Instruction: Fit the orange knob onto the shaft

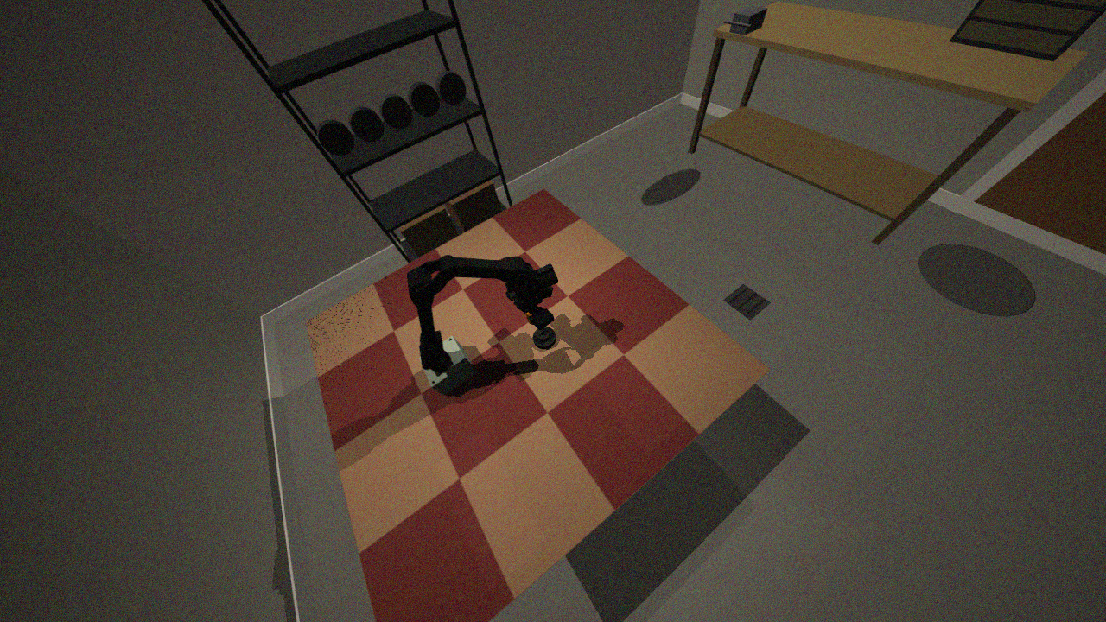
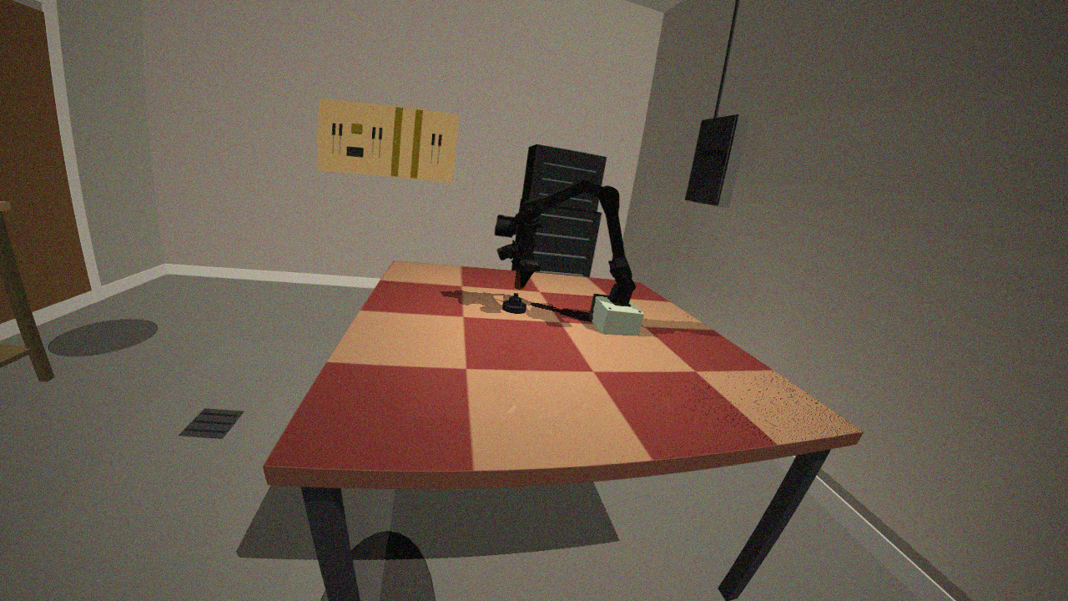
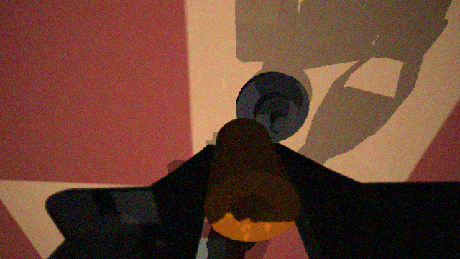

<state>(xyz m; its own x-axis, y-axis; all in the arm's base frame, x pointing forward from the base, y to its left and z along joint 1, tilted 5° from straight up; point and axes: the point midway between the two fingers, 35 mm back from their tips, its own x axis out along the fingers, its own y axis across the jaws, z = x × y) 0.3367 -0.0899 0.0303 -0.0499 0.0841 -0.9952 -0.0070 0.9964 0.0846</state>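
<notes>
The round dark pedestal is 7 cm below my gripper tip and 4 cm to the right of it. Round my gripper tip: orange knob (2 cm above).
</notes>
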